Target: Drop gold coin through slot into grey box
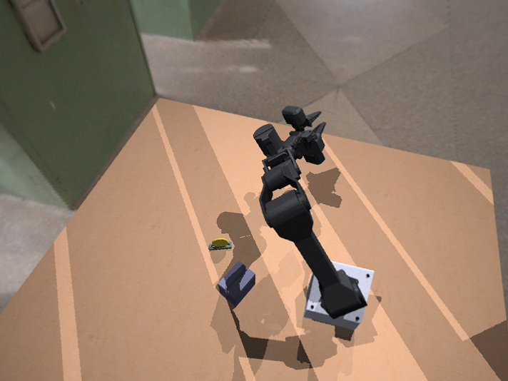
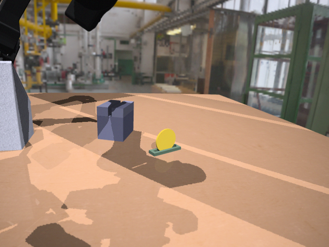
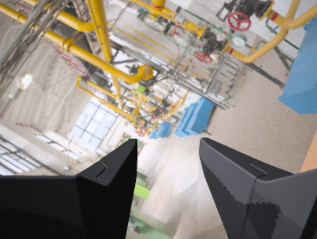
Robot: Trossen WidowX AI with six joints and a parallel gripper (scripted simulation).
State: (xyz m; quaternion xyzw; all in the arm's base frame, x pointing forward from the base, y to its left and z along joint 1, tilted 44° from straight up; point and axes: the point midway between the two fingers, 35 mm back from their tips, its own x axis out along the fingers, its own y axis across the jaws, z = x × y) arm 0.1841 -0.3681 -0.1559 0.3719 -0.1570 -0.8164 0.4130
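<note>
Right now the gold coin is 20 cm ahead of my gripper tip, 34 cm to the left of it and 27 cm below it.
</note>
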